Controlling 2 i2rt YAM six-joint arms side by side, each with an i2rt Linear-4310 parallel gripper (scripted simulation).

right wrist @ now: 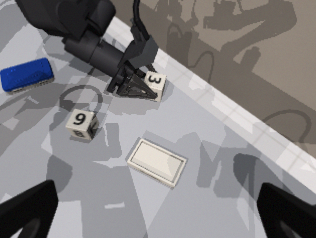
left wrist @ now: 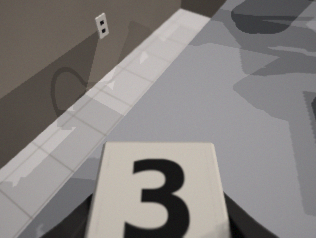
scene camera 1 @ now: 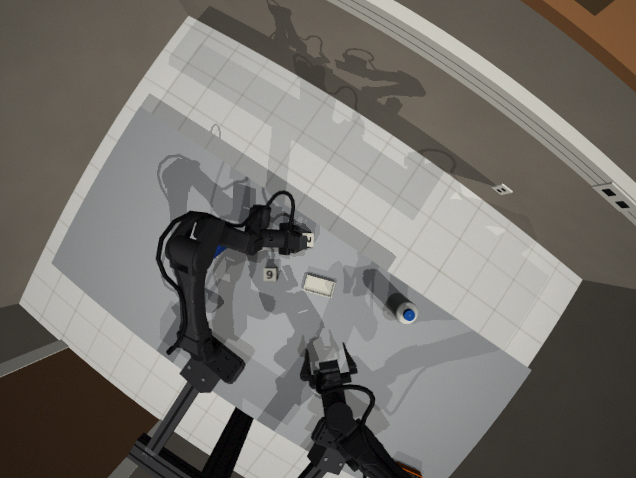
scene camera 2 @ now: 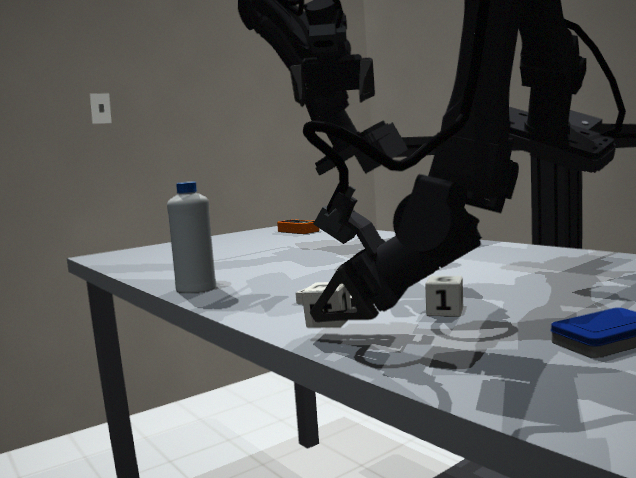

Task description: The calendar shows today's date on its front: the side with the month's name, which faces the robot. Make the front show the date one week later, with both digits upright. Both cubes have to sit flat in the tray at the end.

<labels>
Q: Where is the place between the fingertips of the left gripper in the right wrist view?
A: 158, 89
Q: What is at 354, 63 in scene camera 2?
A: The right gripper.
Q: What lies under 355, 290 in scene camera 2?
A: The left gripper.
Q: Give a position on a calendar tray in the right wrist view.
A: At 160, 164
</labels>
